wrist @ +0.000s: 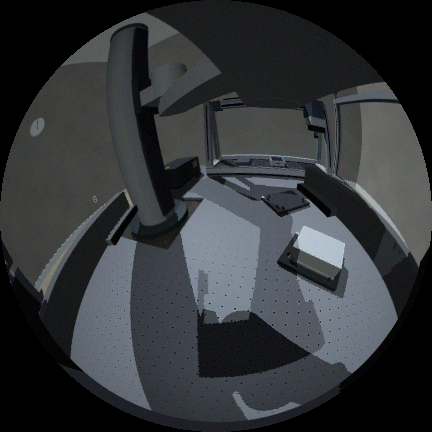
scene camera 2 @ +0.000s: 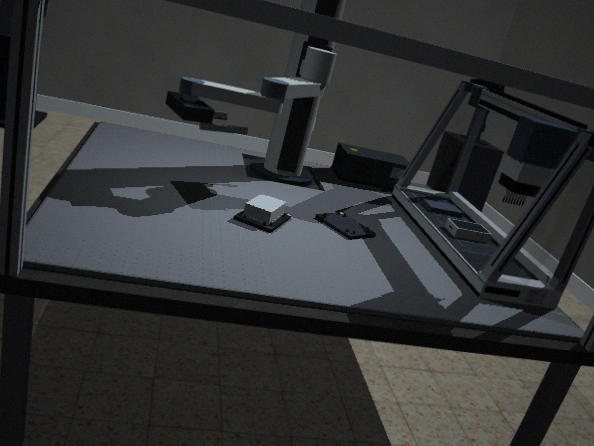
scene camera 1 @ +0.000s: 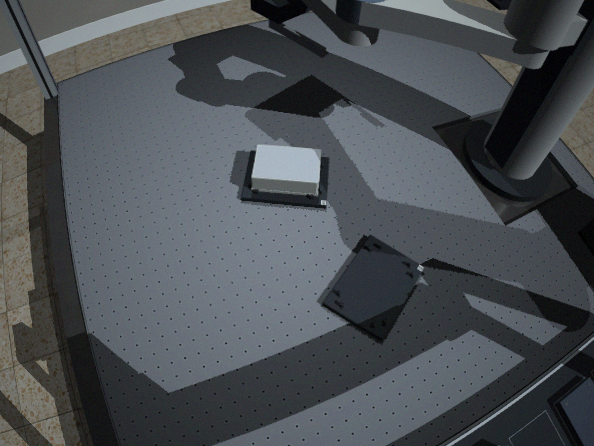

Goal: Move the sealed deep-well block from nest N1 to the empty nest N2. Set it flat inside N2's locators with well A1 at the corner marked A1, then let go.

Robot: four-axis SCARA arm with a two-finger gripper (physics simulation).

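Seen in the pictures: gripper, fingertip midpoint: [wrist: 214,183] [scene camera 2: 236,123]; arm's base, origin of the base link: [wrist: 158,217] [scene camera 2: 281,174] [scene camera 1: 507,160].
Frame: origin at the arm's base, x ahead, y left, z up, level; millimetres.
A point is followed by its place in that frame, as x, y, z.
Observation:
The white sealed block [scene camera 1: 286,165] @[540, -124, 66] [scene camera 2: 265,206] @[573, -137, 67] [wrist: 320,246] @[532, -136, 67] sits in the dark nest N1 [scene camera 1: 285,200] @[562, -77, 25] [scene camera 2: 254,223] @[610, -164, 23] [wrist: 300,269] @[491, -167, 25] and looks level. A small white corner tag [scene camera 1: 323,202] @[497, -45, 25] marks N1's near right corner in scene camera 1. The block's well A1 cannot be made out. The dark nest N2 [scene camera 1: 375,285] @[488, 146, 25] [scene camera 2: 345,225] @[502, 140, 25] [wrist: 286,201] @[487, 126, 25] is empty and turned at an angle to N1, with a white corner tag [scene camera 1: 420,268] @[394, 153, 25] [scene camera 2: 341,213] @[394, 153, 23]. My gripper [scene camera 2: 237,123] @[350, -247, 241] [wrist: 214,183] @[350, -247, 241] is open and empty, high above the table and away from both nests.
The arm's column [scene camera 1: 542,110] @[64, 38, 230] [scene camera 2: 294,125] @[77, -10, 217] [wrist: 137,135] @[64, -39, 323] stands behind the nests. A black box [scene camera 2: 370,165] @[-35, 358, 98] [wrist: 183,171] @[-30, 322, 85] stands beside it. A framed machine [scene camera 2: 442,250] @[581, 449, 27] with trays and a blue-and-white head [scene camera 2: 537,155] @[778, 505, 417] stands at the right in scene camera 2. Shadows cross the perforated table [scene camera 1: 200,280] @[764, 13, 13].

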